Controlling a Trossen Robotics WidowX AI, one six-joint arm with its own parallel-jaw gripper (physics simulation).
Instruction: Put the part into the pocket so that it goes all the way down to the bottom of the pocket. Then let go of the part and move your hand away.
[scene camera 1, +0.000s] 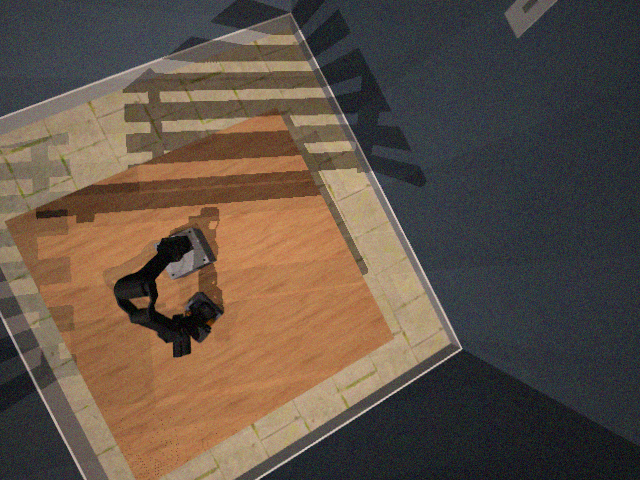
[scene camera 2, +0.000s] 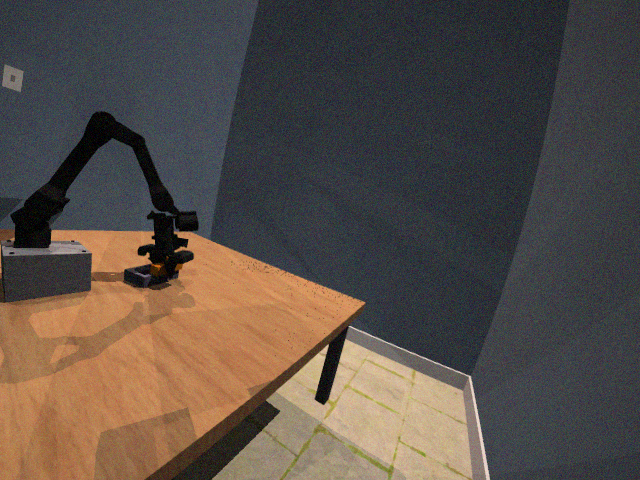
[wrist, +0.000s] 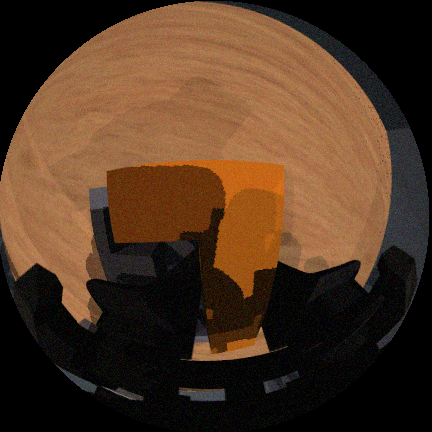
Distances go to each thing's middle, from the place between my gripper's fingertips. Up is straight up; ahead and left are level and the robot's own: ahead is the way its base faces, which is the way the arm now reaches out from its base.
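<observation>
There's an orange L-shaped part (wrist: 234, 208), and my gripper is 40 mm below it and 20 mm to the right of it. The dark grey pocket block (wrist: 139, 263) is 10 mm above my hand, 30 mm behind it and 30 mm to the left of it.
</observation>
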